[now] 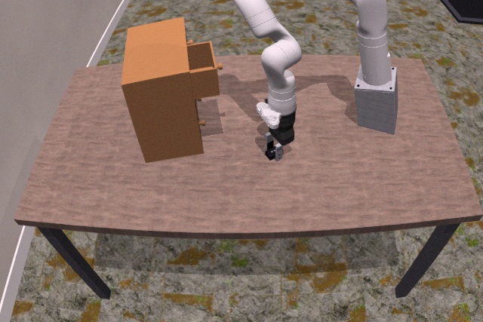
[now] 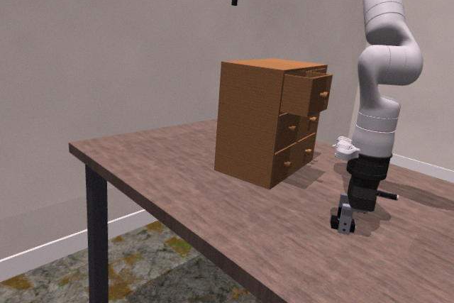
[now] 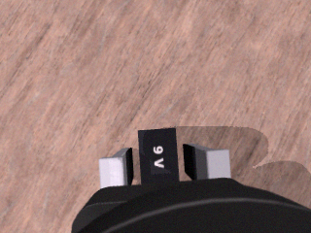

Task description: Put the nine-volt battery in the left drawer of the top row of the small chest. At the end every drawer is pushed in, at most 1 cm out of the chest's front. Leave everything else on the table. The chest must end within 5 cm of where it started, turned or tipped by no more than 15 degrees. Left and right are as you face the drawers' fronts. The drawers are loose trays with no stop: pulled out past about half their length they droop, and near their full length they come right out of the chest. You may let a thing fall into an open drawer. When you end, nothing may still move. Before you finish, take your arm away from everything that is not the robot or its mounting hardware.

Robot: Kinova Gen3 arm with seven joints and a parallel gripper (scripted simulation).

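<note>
The black nine-volt battery lies 1 cm below my hand and 1 cm behind it. The rest, counted from my hand: black cylindrical cell (23 cm to the right, 1 cm below, 1 cm behind).
</note>
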